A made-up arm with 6 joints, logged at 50 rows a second.
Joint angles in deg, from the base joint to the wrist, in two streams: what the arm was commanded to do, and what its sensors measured. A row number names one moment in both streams.
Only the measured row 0 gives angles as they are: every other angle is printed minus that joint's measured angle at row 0.
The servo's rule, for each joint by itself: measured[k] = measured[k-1] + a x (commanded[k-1-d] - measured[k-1]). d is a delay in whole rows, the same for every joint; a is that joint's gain. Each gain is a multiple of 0.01, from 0.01 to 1. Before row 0 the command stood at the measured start. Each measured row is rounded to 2 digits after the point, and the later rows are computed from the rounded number. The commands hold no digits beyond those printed.
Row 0, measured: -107.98, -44.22, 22.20, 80.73, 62.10, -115.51
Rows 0 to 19, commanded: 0.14, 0.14, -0.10, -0.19, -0.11, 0.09; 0.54, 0.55, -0.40, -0.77, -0.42, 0.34; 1.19, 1.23, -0.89, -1.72, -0.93, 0.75; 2.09, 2.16, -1.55, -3.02, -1.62, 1.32; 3.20, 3.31, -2.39, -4.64, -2.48, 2.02; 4.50, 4.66, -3.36, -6.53, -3.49, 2.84; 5.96, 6.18, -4.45, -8.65, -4.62, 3.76; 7.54, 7.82, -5.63, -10.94, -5.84, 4.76; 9.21, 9.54, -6.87, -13.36, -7.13, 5.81; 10.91, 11.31, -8.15, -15.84, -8.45, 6.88; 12.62, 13.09, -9.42, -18.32, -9.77, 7.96; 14.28, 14.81, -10.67, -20.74, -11.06, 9.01; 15.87, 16.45, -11.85, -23.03, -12.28, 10.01; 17.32, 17.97, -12.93, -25.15, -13.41, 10.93; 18.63, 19.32, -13.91, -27.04, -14.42, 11.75; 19.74, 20.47, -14.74, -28.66, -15.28, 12.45; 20.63, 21.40, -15.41, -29.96, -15.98, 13.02; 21.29, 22.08, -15.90, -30.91, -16.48, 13.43; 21.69, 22.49, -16.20, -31.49, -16.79, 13.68; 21.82, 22.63, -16.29, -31.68, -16.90, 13.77
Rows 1 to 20, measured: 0.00, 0.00, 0.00, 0.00, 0.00, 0.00; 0.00, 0.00, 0.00, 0.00, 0.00, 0.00; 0.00, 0.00, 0.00, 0.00, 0.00, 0.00; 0.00, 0.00, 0.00, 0.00, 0.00, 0.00; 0.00, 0.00, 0.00, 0.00, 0.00, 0.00; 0.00, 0.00, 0.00, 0.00, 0.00, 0.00; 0.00, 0.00, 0.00, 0.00, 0.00, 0.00; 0.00, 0.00, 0.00, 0.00, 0.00, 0.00; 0.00, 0.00, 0.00, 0.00, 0.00, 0.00; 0.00, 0.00, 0.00, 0.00, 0.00, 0.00; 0.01, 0.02, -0.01, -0.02, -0.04, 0.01; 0.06, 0.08, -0.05, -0.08, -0.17, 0.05; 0.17, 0.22, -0.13, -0.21, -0.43, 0.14; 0.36, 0.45, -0.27, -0.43, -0.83, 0.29; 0.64, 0.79, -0.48, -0.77, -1.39, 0.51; 1.03, 1.25, -0.77, -1.23, -2.10, 0.81; 1.52, 1.84, -1.14, -1.82, -2.96, 1.19; 2.12, 2.56, -1.59, -2.55, -3.94, 1.65; 2.83, 3.40, -2.12, -3.41, -5.02, 2.19; 3.64, 4.35, -2.72, -4.40, -6.19, 2.80
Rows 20 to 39, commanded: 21.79, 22.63, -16.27, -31.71, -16.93, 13.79; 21.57, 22.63, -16.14, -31.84, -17.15, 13.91; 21.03, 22.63, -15.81, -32.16, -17.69, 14.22; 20.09, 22.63, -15.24, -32.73, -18.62, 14.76; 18.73, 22.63, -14.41, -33.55, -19.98, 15.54; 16.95, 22.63, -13.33, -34.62, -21.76, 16.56; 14.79, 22.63, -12.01, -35.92, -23.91, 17.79; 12.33, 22.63, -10.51, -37.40, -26.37, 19.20; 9.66, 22.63, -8.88, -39.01, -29.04, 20.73; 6.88, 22.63, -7.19, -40.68, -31.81, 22.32; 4.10, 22.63, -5.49, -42.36, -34.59, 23.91; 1.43, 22.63, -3.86, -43.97, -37.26, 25.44; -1.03, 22.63, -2.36, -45.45, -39.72, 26.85; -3.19, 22.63, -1.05, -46.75, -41.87, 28.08; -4.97, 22.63, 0.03, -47.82, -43.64, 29.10; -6.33, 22.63, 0.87, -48.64, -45.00, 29.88; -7.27, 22.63, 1.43, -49.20, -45.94, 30.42; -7.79, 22.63, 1.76, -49.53, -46.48, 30.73; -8.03, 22.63, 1.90, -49.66, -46.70, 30.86; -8.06, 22.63, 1.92, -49.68, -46.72, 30.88
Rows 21 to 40, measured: 4.54, 5.40, -3.39, -5.51, -7.41, 3.47; 5.51, 6.53, -4.12, -6.73, -8.65, 4.19; 6.55, 7.72, -4.89, -8.03, -9.88, 4.95; 7.63, 8.95, -5.69, -9.40, -11.08, 5.73; 8.73, 10.19, -6.51, -10.81, -12.22, 6.51; 9.83, 11.42, -7.33, -12.24, -13.26, 7.28; 10.91, 12.62, -8.14, -13.66, -14.18, 8.03; 11.95, 13.76, -8.92, -15.04, -14.96, 8.73; 12.92, 14.81, -9.65, -16.36, -15.58, 9.37; 13.81, 15.75, -10.31, -17.59, -16.03, 9.94; 14.61, 16.58, -10.91, -18.72, -16.34, 10.44; 15.31, 17.31, -11.43, -19.77, -16.62, 10.89; 15.88, 17.95, -11.87, -20.76, -16.98, 11.32; 16.30, 18.51, -12.21, -21.72, -17.54, 11.77; 16.54, 19.00, -12.43, -22.67, -18.37, 12.26; 16.58, 19.44, -12.52, -23.63, -19.52, 12.82; 16.40, 19.82, -12.47, -24.61, -21.01, 13.47; 15.99, 20.16, -12.27, -25.63, -22.83, 14.21; 15.36, 20.46, -11.93, -26.70, -24.94, 15.06; 14.51, 20.72, -11.46, -27.82, -27.28, 16.00
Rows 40 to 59, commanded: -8.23, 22.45, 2.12, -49.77, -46.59, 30.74; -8.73, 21.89, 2.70, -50.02, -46.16, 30.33; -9.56, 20.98, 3.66, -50.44, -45.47, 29.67; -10.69, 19.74, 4.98, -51.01, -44.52, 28.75; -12.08, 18.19, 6.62, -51.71, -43.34, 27.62; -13.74, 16.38, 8.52, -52.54, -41.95, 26.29; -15.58, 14.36, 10.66, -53.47, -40.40, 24.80; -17.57, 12.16, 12.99, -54.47, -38.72, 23.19; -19.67, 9.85, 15.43, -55.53, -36.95, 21.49; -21.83, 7.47, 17.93, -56.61, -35.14, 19.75; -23.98, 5.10, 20.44, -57.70, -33.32, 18.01; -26.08, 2.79, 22.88, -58.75, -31.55, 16.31; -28.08, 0.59, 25.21, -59.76, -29.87, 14.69; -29.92, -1.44, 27.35, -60.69, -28.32, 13.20; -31.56, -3.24, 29.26, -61.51, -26.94, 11.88; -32.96, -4.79, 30.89, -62.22, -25.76, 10.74; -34.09, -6.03, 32.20, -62.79, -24.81, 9.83; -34.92, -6.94, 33.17, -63.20, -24.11, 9.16; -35.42, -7.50, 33.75, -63.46, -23.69, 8.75; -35.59, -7.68, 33.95, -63.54, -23.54, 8.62
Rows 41 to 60, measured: 13.47, 20.95, -10.86, -28.98, -29.77, 17.03; 12.27, 21.15, -10.16, -30.18, -32.32, 18.12; 10.94, 21.33, -9.38, -31.40, -34.84, 19.25; 9.53, 21.49, -8.55, -32.63, -37.23, 20.40; 8.08, 21.63, -7.69, -33.85, -39.41, 21.53; 6.64, 21.75, -6.83, -35.03, -41.31, 22.62; 5.25, 21.86, -6.00, -36.16, -42.88, 23.63; 3.95, 21.95, -5.22, -37.23, -44.10, 24.55; 2.75, 22.03, -4.51, -38.22, -44.98, 25.37; 1.67, 22.10, -3.87, -39.14, -45.57, 26.09; 0.68, 22.14, -3.27, -39.99, -45.92, 26.69; -0.26, 22.11, -2.67, -40.79, -46.00, 27.16; -1.19, 21.97, -2.04, -41.56, -45.82, 27.49; -2.14, 21.70, -1.34, -42.32, -45.38, 27.65; -3.13, 21.28, -0.54, -43.07, -44.69, 27.65; -4.19, 20.69, 0.37, -43.83, -43.76, 27.47; -5.33, 19.93, 1.40, -44.60, -42.62, 27.12; -6.55, 19.00, 2.56, -45.39, -41.29, 26.61; -7.86, 17.90, 3.85, -46.20, -39.81, 25.94; -9.26, 16.65, 5.26, -47.03, -38.22, 25.14
